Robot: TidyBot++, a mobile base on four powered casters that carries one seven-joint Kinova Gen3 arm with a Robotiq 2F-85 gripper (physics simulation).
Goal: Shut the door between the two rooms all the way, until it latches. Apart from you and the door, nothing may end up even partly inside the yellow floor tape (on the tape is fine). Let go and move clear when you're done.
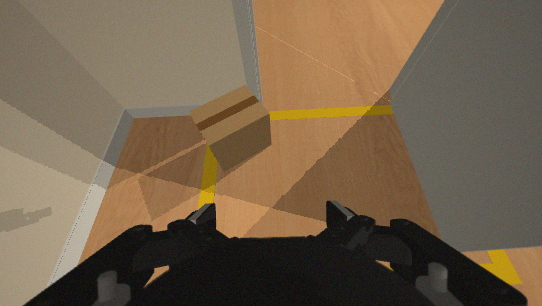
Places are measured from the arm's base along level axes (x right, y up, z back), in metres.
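Pixels of known places: gripper, fingertip midpoint: (271, 214).
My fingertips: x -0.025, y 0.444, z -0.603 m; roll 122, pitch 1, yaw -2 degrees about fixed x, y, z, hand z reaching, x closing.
Observation:
Behind a point stands the place of what it marks.
The door (475, 130) @(x 0.704, y -0.019, z -0.997 m) is a large grey panel on the right, standing open, with the doorway to the other room at the top middle. Yellow floor tape (330, 112) @(x 0.325, y -0.396, z -1.420 m) runs across the doorway, another strip runs down at the left, and a corner piece shows at the lower right. A brown cardboard box (232, 125) @(x -0.219, y -0.119, z -1.122 m) with a darker stripe sits at the foot of the left door jamb. It covers the corner where two tape strips meet, and part of it lies inside the taped area. My gripper (271, 214) @(x -0.025, y 0.444, z -0.603 m) is open and empty, above the floor.
A beige wall (175, 50) @(x -0.484, y 0.041, z -1.443 m) with a grey baseboard (160, 111) @(x -0.752, y -0.346, z -1.420 m) stands behind and left of the box. The grey door jamb (246, 45) @(x -0.150, y 0.054, z -1.442 m) rises at the wall's end. Another wall (35, 210) @(x -0.945, y -0.137, z -0.754 m) with a pale baseboard runs down the left side. Shadows cross the wooden floor.

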